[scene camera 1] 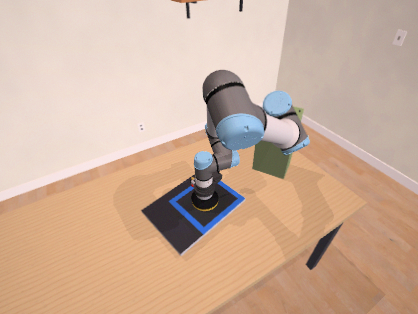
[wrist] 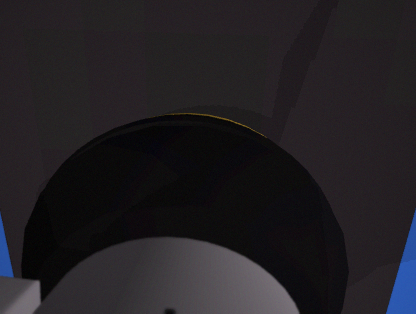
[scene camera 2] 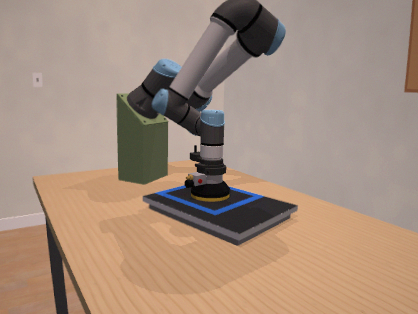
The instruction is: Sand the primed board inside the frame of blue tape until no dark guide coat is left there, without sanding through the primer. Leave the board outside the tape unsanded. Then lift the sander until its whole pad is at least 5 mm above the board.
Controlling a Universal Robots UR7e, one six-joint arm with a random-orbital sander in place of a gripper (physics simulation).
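Frame: origin at the arm's base, x ahead, y left, z up, level; metres.
Where they show: arm's base, origin of its link: (scene camera 2: 142, 106).
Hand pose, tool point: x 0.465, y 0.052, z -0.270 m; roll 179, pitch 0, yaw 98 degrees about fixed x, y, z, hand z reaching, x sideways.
Observation:
Things, the pixels of their top centre, and the offset from my tool point. "spot": a spot on its surface instead. Level surfaces: height alone.
- board, a spot on its surface: (scene camera 2: 260, 214) (scene camera 1: 166, 224) spot: 0.212 m ahead, 0.031 m left, 0.000 m up
- blue tape frame, centre of its top: (wrist: 200, 229) (scene camera 2: 209, 194) (scene camera 1: 207, 199) 0.011 m back, 0.003 m left, 0.000 m up
- wooden table, height of its surface: 0.043 m down
The sander (scene camera 1: 205, 200) (scene camera 2: 210, 191) (wrist: 185, 200), a black round head with a yellow pad edge, is upright over the board (scene camera 1: 167, 220) (scene camera 2: 260, 214) inside the blue tape frame (scene camera 1: 203, 230) (scene camera 2: 215, 211) (wrist: 404, 282). Its pad appears flat on the surface; no gap shows. The board is dark inside and outside the tape. In the wrist view, faint greenish-dark patches lie above the pad and at upper left, beside slightly reddish-brown dark areas, with straight borders between them. The surface under the pad is hidden. The sander has no fingers.
The board lies on the wooden table (scene camera 1: 90, 255) (scene camera 2: 330, 260). The green pedestal (scene camera 1: 272, 162) (scene camera 2: 142, 150) carries the arm's base behind the board. The arm bends high above the table. Arm shadows fall across the table and board.

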